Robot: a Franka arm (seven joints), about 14 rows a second.
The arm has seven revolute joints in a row. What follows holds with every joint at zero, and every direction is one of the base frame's.
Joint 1 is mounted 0.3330 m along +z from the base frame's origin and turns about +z.
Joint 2 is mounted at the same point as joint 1 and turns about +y.
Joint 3 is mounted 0.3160 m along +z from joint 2 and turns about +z.
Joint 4 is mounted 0.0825 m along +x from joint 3 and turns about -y.
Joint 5 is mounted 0.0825 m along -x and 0.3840 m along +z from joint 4 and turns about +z.
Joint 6 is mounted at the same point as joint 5 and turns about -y.
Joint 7 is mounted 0.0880 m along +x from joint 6 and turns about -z.
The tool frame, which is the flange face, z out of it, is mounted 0.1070 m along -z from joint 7; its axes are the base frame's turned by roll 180.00, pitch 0.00 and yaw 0.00 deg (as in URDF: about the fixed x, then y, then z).
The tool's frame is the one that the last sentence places.
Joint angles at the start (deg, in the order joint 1, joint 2, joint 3, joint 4, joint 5, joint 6, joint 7):
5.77, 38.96, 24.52, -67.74, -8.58, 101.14, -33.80
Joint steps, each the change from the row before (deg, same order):
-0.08, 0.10, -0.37, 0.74, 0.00, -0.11, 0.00
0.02, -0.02, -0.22, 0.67, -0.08, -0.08, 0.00
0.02, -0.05, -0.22, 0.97, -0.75, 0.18, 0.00
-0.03, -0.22, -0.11, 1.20, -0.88, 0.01, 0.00
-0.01, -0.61, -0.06, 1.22, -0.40, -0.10, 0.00
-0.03, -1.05, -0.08, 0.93, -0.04, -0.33, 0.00
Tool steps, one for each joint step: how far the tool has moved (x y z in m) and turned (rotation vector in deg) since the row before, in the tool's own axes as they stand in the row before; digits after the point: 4 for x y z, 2 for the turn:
-0.0023, 0.0052, -0.0044, -0.43, 0.30, 0.50
-0.0008, 0.0027, -0.0054, -0.51, 0.34, 0.24
-0.0008, 0.0043, -0.0087, -1.40, 0.45, 0.16
-0.0010, 0.0042, -0.0126, -1.64, 0.57, 0.13
-0.0006, 0.0021, -0.0174, -1.49, 1.00, 0.15
-0.0013, 0.0003, -0.0201, -1.27, 1.02, 0.17

